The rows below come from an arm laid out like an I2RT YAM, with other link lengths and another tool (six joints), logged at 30 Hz.
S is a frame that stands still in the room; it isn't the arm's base.
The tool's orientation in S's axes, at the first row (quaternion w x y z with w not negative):
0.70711 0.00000 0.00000 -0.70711
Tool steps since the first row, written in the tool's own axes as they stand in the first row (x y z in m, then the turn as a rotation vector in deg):
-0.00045 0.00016 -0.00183 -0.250 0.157 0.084
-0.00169 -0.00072 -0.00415 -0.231 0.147 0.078
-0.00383 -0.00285 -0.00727 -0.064 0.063 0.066
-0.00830 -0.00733 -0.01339 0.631 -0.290 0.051
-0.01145 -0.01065 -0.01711 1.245 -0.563 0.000
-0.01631 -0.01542 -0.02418 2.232 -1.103 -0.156
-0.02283 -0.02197 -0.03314 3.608 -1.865 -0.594
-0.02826 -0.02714 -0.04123 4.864 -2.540 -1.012
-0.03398 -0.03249 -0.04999 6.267 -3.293 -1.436
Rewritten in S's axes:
0.00016 0.00045 -0.00183 0.157 0.250 0.084
-0.00072 0.00169 -0.00415 0.147 0.231 0.078
-0.00285 0.00383 -0.00727 0.063 0.064 0.066
-0.00733 0.00830 -0.01339 -0.290 -0.631 0.051
-0.01065 0.01145 -0.01711 -0.563 -1.245 0.000
-0.01542 0.01631 -0.02418 -1.103 -2.232 -0.156
-0.02197 0.02283 -0.03314 -1.865 -3.608 -0.594
-0.02714 0.02826 -0.04123 -2.540 -4.864 -1.012
-0.03249 0.03398 -0.04999 -3.293 -6.267 -1.436

